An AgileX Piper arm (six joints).
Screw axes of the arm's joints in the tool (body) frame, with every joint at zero. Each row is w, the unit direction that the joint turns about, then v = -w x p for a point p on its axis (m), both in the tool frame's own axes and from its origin. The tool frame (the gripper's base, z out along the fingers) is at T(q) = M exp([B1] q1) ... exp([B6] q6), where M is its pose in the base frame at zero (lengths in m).
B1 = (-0.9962, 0, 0.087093, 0, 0.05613, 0)
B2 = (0, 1, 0, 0.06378, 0, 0.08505)
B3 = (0, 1, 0, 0.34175, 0, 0.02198)
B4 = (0, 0, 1, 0, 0, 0)
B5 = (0, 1, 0, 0.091, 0, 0)
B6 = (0, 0, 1, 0, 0, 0)
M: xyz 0.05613 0 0.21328 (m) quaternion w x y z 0.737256 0 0.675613 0
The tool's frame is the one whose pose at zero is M.
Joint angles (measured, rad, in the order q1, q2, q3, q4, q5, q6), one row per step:
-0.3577, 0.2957, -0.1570, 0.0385, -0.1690, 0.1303
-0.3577, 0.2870, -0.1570, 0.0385, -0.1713, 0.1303
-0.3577, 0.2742, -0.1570, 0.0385, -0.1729, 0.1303
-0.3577, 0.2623, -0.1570, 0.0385, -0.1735, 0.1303
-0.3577, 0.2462, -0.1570, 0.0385, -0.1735, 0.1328
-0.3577, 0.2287, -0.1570, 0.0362, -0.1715, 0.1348
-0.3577, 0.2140, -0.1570, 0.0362, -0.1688, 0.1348
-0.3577, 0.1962, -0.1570, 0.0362, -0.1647, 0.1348
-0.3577, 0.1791, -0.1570, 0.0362, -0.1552, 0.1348
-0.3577, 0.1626, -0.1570, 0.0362, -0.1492, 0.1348
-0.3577, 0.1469, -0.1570, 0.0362, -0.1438, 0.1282
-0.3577, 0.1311, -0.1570, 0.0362, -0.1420, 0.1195
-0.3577, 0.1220, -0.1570, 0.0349, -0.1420, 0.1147
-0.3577, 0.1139, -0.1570, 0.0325, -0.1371, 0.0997
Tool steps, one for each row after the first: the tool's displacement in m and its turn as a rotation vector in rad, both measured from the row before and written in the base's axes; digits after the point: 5 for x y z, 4 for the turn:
-0.00116, 0.00043, 0.00092, -0.0039, -0.0103, -0.0001
-0.00170, 0.00063, 0.00118, -0.0050, -0.0135, -0.0001
-0.00159, 0.00059, 0.00100, -0.0044, -0.0117, 0.0000
-0.00215, 0.00080, 0.00124, -0.0033, -0.0160, 0.0004
-0.00231, 0.00091, 0.00113, -0.0057, -0.0144, 0.0004
-0.00195, 0.00074, 0.00082, -0.0042, -0.0112, 0.0001
-0.00235, 0.00089, 0.00088, -0.0048, -0.0128, 0.0001
-0.00216, 0.00084, 0.00031, -0.0027, -0.0071, 0.0003
-0.00215, 0.00082, 0.00055, -0.0037, -0.0098, 0.0002
-0.00205, 0.00079, 0.00051, -0.0096, -0.0074, -0.0013
-0.00215, 0.00081, 0.00080, -0.0128, -0.0101, -0.0021
-0.00126, 0.00049, 0.00054, -0.0087, -0.0064, -0.0014
-0.00100, 0.00042, 0.00004, -0.0169, 0.0030, -0.0041

